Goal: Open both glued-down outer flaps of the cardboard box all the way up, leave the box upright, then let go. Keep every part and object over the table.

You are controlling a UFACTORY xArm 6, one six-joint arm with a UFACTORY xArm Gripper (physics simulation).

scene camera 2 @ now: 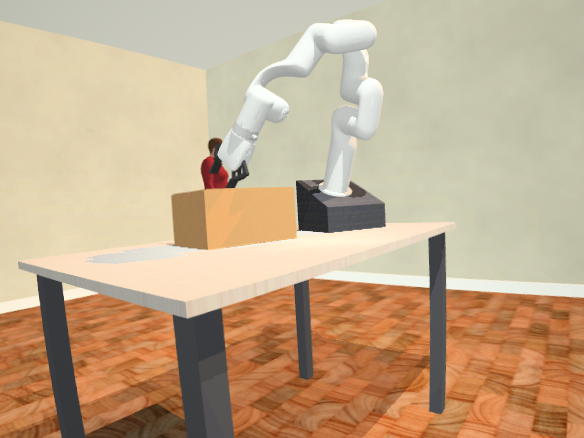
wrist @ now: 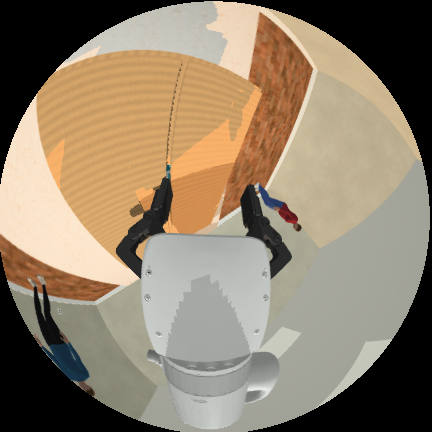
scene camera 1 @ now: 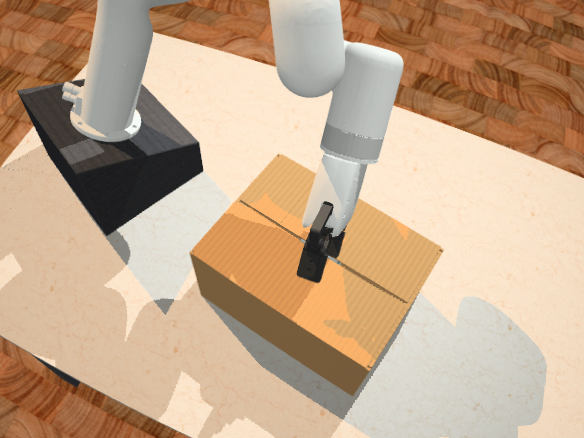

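Where they show: gripper, fingertip midpoint: (scene camera 2: 220,181) (wrist: 207,187) (scene camera 1: 318,266); arm's base at its link origin: (scene camera 2: 334,190) (scene camera 1: 105,120).
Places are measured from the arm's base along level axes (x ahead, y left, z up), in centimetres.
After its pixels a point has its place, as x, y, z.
Observation:
The cardboard box (scene camera 1: 280,327) @(39.0, -25.6, -4.4) (scene camera 2: 250,217) @(46.6, -5.0, -7.0) stands upright. Its near outer flap (scene camera 1: 250,255) @(32.4, -18.4, 1.1) (wrist: 200,200) @(36.0, -19.0, 1.2) and far outer flap (scene camera 1: 380,242) @(49.9, -11.2, 1.1) (wrist: 100,125) @(52.3, -12.5, 1.2) lie down flat, meeting at a narrow dark seam. A small teal and pale strip (scene camera 1: 336,260) @(44.3, -15.0, -0.4) (wrist: 168,171) @(43.3, -16.3, -0.4) shows in the seam beside the gripper. My gripper (scene camera 1: 325,256) @(42.1, -18.8, 4.0) (scene camera 2: 223,178) @(42.1, -18.8, 4.0) (wrist: 207,187) @(42.1, -18.8, 4.0) is open and empty, tilted over the middle of the box. One fingertip is close to the seam, the other is higher, over the near flap. Contact with the cardboard cannot be told; the lower fingertip is partly hidden behind the box top in scene camera 2.
The box stands on the pale table (scene camera 1: 475,190) @(67.6, 14.8, -14.4) (scene camera 2: 280,265) @(75.3, 22.3, -14.4). The black robot base (scene camera 1: 150,185) @(9.6, -5.5, -8.7) (scene camera 2: 355,215) @(6.5, 10.2, -9.3) stands beside it, to the left in scene camera 1. A person in red (scene camera 2: 206,172) (wrist: 287,212) and one in blue (wrist: 67,360) stand away from the table.

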